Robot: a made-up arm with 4 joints.
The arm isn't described. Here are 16 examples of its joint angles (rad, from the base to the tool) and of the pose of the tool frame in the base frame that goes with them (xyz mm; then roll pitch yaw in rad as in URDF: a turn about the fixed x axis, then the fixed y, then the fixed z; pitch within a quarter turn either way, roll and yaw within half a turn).
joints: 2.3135 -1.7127 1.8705 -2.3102
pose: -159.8 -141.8 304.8 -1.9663 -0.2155 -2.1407
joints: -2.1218 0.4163 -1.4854 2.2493
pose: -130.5 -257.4 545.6 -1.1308 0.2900 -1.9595
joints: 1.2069 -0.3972 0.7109 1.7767
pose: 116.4 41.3 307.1 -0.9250 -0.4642 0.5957
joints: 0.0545 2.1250 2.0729 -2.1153
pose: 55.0 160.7 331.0 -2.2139 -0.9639 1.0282
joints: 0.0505 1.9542 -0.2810 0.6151
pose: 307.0 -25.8 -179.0 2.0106 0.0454 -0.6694
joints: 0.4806 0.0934 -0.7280 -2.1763
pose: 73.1 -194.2 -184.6 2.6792 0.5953 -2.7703
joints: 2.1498 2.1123 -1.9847 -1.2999
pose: -105.6 156.4 -148.5 1.5853 0.3011 0.8218
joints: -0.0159 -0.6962 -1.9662 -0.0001
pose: 312.6 251.9 59.3 0.2941 0.6409 2.0587
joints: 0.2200 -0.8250 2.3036 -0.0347
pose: -82.5 90.4 203.0 0.4336 -0.7148 -2.3646
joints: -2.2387 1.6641 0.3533 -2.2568
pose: 208.3 270.4 346.6 -0.4140 0.7029 1.3860
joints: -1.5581 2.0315 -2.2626 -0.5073
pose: -124.9 -3.6 427.3 -1.9509 0.5789 2.9785
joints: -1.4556 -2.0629 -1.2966 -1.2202
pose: 31.8 -70.9 596.7 -1.4271 -0.1101 -1.7128
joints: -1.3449 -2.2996 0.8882 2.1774
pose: 137.4 179.2 42.5 2.2511 0.5787 0.3900
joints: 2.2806 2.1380 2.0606 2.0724
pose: -42.9 -197.2 104.5 -2.7162 0.0979 -1.8074
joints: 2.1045 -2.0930 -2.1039 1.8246
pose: -317.5 273.3 -133.8 2.5973 -0.0404 1.8960
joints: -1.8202 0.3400 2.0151 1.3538
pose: -170.0 77.1 171.2 1.2683 0.3057 -2.5787
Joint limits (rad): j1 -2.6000..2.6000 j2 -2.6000..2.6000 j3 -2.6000..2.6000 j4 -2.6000..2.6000
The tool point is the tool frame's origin. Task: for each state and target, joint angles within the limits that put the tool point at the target. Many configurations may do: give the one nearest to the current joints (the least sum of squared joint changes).
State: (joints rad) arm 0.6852 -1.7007 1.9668 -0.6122
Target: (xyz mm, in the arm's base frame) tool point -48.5 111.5 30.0
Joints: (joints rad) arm -0.0995 -2.0632 2.6000 0.0160
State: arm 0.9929 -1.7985 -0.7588 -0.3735
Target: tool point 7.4 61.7 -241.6
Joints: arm 1.7539 -1.8343 -0.4644 -0.5578
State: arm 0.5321 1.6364 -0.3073 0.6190
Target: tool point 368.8 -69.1 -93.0
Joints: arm 0.2152 1.5850 -0.6988 0.2878
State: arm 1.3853 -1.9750 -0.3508 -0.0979
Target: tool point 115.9 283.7 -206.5
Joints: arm 0.9364 -2.6000 -0.6103 0.5022
